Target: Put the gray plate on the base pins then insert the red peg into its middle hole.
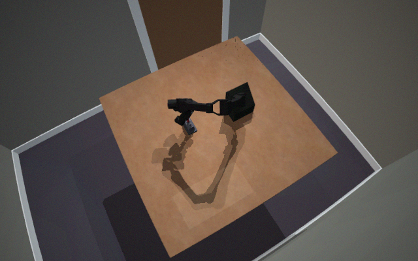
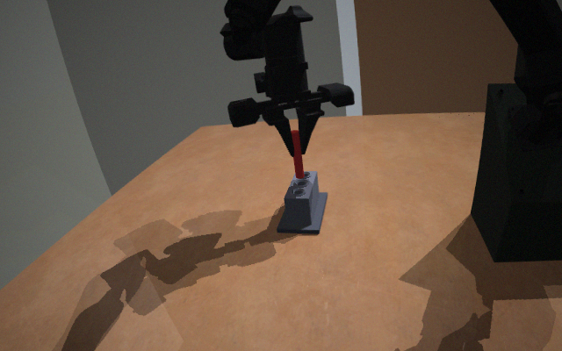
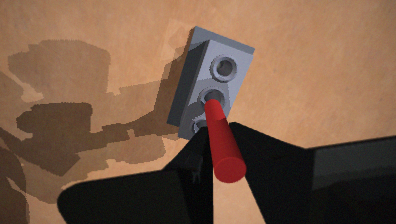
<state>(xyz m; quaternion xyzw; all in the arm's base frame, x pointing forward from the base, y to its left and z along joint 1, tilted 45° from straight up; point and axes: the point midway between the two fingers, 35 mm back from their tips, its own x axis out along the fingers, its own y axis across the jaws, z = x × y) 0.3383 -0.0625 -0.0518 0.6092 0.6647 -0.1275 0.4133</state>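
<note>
The red peg is right at my gripper tip. From my gripper tip the other things lie so: gray plate 70 mm below; then base 100 mm below.
</note>
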